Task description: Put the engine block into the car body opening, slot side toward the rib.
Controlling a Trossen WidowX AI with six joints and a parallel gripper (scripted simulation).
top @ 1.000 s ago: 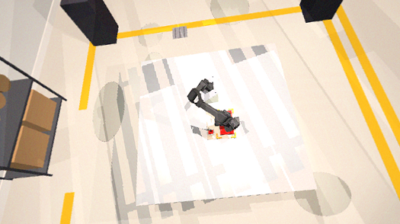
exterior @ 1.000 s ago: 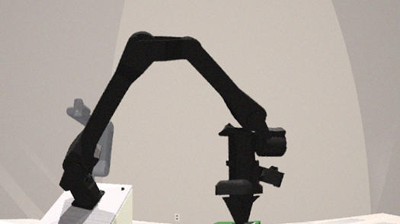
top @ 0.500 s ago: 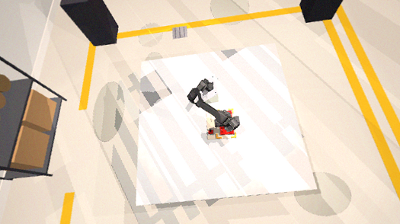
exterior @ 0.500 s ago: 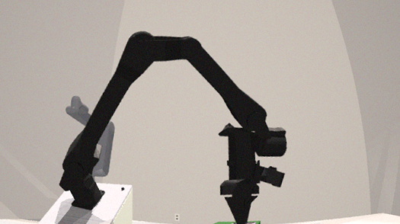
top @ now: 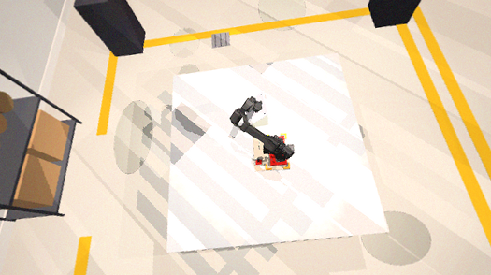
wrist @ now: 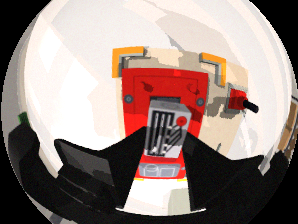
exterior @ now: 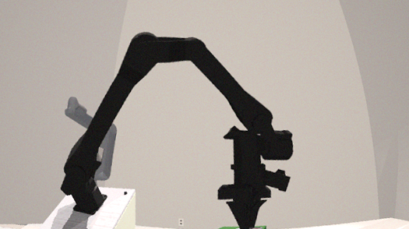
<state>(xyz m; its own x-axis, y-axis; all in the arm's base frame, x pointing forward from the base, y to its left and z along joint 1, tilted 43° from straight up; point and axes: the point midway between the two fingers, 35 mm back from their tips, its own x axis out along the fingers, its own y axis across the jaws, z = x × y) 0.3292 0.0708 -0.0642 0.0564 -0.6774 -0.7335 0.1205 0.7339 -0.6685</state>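
Now: gripper tip 1 cm above the grey engine block.
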